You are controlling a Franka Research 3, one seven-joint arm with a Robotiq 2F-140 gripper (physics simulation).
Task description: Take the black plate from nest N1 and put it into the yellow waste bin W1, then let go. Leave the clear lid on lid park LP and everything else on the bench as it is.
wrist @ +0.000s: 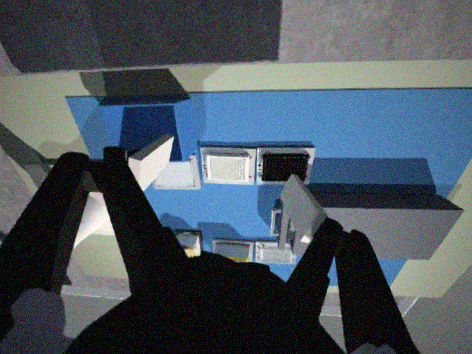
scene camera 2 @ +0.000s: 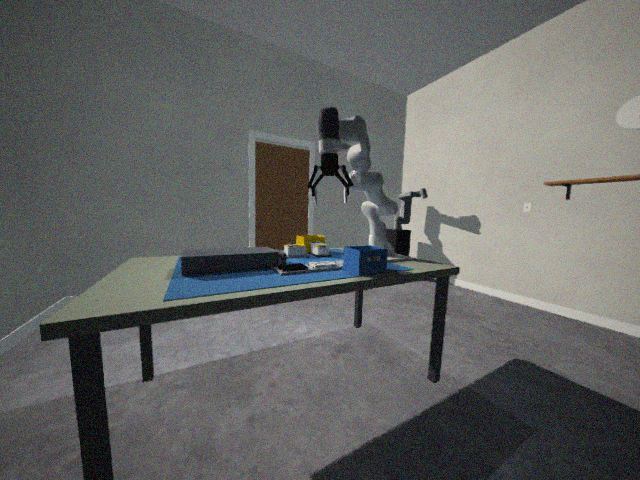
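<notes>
The black plate (scene camera 2: 293, 267) (wrist: 285, 166) sits in a pale nest on the blue mat, beside a nest holding a white plate (scene camera 2: 324, 265) (wrist: 226, 167). The nest labels are too blurred to read. The yellow waste bin (scene camera 2: 310, 239) stands at the back of the bench in the scene view; in the wrist view the gripper body hides most of that area. The clear lid and lid park LP cannot be told apart with certainty. My gripper (scene camera 2: 330, 199) (wrist: 231, 168) is open and empty, high above the bench; in the wrist view the black plate shows near its right fingertip.
A blue open box (scene camera 2: 361, 260) (wrist: 186, 125) stands at the front, beside the white plate's nest. A long dark grey box (scene camera 2: 232, 261) (wrist: 390, 230) lies on the other side of the black plate. Two small white containers (scene camera 2: 294, 250) (scene camera 2: 319, 249) stand before the yellow bin.
</notes>
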